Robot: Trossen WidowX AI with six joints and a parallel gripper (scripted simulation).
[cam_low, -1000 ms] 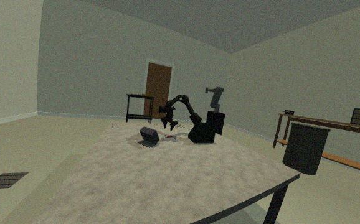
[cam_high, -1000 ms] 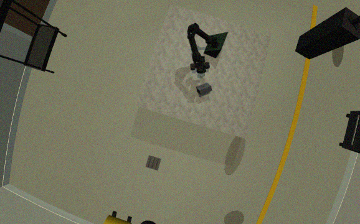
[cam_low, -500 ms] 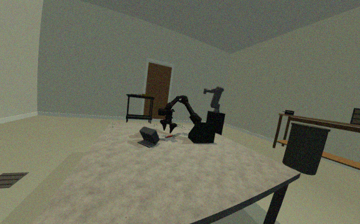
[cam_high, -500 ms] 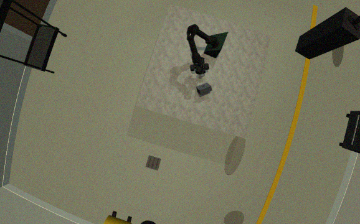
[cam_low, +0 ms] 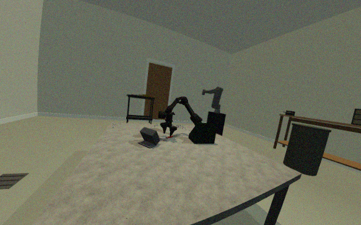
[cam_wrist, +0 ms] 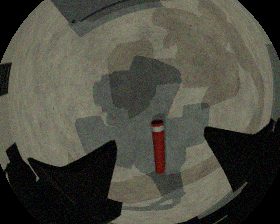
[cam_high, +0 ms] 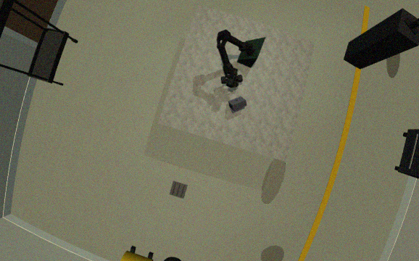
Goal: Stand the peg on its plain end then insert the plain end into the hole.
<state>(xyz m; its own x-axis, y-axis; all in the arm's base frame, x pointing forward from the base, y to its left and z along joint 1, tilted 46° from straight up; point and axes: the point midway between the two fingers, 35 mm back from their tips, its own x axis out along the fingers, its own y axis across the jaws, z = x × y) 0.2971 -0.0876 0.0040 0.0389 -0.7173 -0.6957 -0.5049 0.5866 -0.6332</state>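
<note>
Now: gripper tip 30 mm above the red peg, 10 mm to the left of it and 10 mm past it. Round my gripper tip: sloped grey panel (160 mm ahead, 140 mm to the left, 30 mm above).
</note>
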